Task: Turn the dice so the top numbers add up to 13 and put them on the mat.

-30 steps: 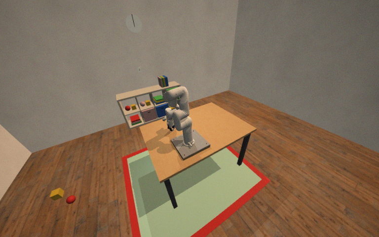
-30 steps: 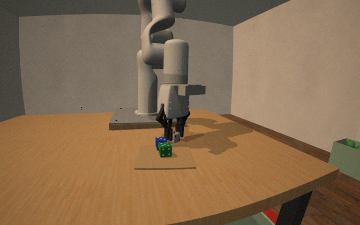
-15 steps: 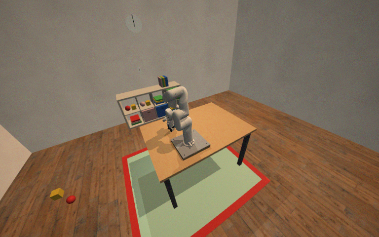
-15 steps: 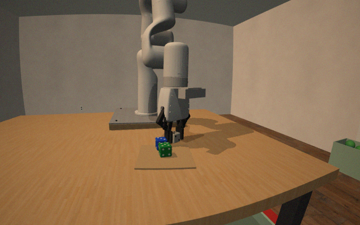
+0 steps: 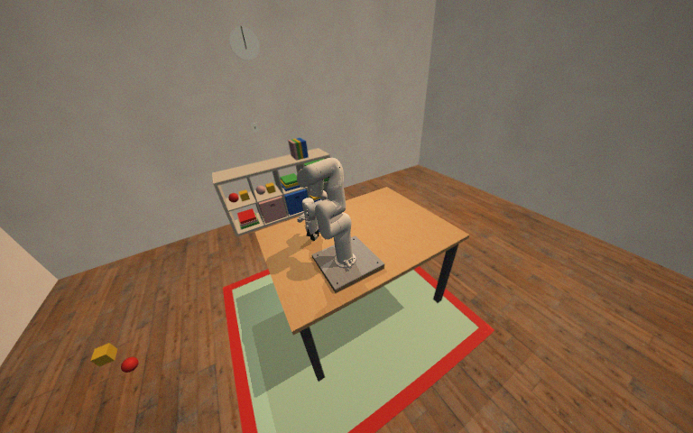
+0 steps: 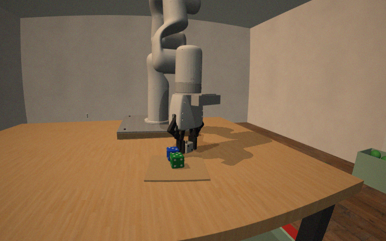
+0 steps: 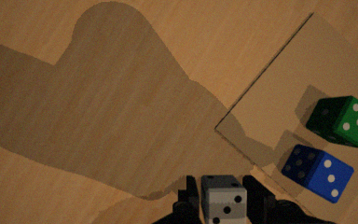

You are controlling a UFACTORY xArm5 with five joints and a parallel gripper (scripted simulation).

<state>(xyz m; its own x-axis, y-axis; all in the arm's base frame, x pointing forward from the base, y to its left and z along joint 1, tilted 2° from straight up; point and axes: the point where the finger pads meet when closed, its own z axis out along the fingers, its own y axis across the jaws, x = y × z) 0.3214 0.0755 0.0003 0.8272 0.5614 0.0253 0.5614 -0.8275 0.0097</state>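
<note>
Right now the white die is 10 mm below my hand. The rest, counted from my hand: green die (110 mm ahead, 40 mm to the right); then blue die (60 mm ahead, 50 mm to the right); then tan mat (110 mm ahead, 40 mm to the right, 20 mm below).
</note>
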